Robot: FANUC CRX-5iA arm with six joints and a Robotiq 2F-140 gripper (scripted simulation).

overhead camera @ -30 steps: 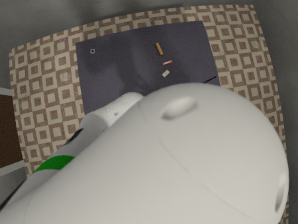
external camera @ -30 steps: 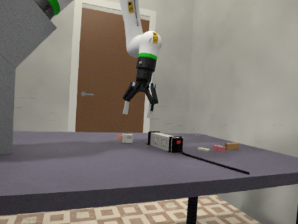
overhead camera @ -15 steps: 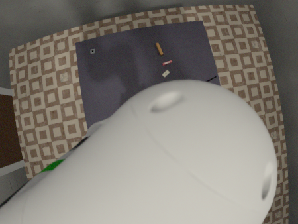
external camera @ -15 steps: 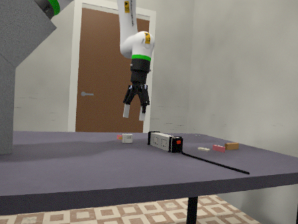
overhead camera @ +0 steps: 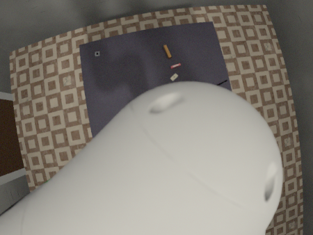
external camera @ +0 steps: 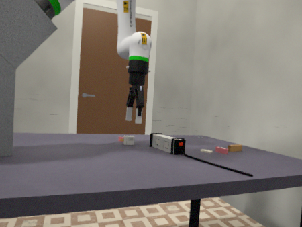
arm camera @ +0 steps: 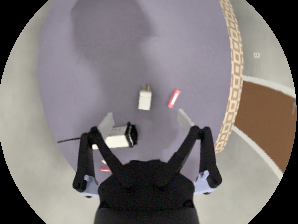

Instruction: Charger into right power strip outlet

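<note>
Right now the charger is 20 mm behind my hand and 100 mm below it. Also, from my hand: power strip: 140 mm ahead, 120 mm to the right, 90 mm below; red switch: 150 mm ahead, 220 mm to the right, 70 mm below.
</note>
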